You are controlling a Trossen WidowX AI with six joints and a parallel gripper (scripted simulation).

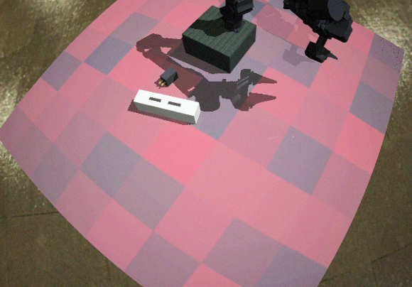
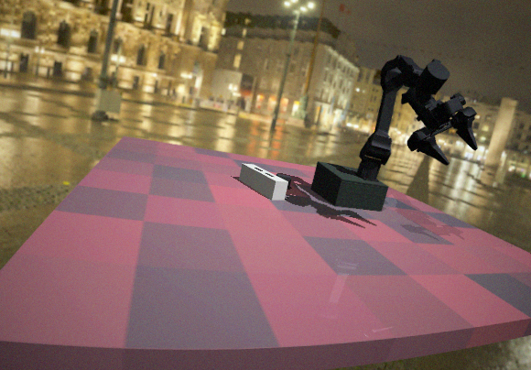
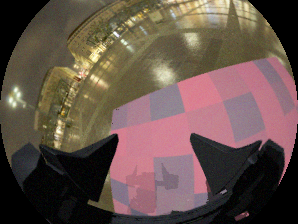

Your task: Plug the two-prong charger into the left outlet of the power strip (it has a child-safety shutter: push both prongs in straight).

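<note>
The charger lies 22 cm ahead of my gripper tip, 48 cm to the right of it and 22 cm below it.
</note>
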